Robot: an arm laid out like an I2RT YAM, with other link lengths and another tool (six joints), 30 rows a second.
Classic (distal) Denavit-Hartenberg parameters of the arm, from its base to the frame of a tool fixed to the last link. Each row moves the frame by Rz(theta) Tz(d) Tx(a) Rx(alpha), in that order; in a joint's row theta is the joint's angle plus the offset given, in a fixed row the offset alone. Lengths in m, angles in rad.
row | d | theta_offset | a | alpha
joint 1 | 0.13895 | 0 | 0.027 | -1.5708
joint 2 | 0 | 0 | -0.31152 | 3.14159
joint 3 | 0 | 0.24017 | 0.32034 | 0
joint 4 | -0.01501 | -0.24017 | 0.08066 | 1.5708
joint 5 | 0.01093 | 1.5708 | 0 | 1.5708
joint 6 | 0.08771 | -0.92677 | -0.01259 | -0.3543
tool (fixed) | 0.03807 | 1.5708 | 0 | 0
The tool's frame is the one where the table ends.
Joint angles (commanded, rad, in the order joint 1, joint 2, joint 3, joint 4, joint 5, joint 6), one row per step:
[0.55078, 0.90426, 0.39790, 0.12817, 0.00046, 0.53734]
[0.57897, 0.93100, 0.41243, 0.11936, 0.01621, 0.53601]
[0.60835, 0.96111, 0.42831, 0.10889, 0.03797, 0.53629]
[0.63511, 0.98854, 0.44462, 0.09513, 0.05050, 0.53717]
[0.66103, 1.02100, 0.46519, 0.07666, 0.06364, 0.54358]
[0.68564, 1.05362, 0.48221, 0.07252, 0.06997, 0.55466]
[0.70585, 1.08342, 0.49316, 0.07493, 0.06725, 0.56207]
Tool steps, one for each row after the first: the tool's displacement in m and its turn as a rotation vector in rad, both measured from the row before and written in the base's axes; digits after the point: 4 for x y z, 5 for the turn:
[-0.0014, 0.0076, -0.0025, -0.01734, 0.01391, 0.01412]
[-0.0012, 0.0076, -0.0033, -0.02082, 0.01574, 0.00932]
[-0.0020, 0.0076, -0.0029, -0.01813, 0.01757, 0.01503]
[-0.0016, 0.0078, -0.0033, -0.01823, 0.02382, 0.01130]
[-0.0013, 0.0089, -0.0028, -0.00654, 0.01909, 0.01383]
[-0.0018, 0.0082, -0.0039, -0.00424, 0.01722, 0.01900]

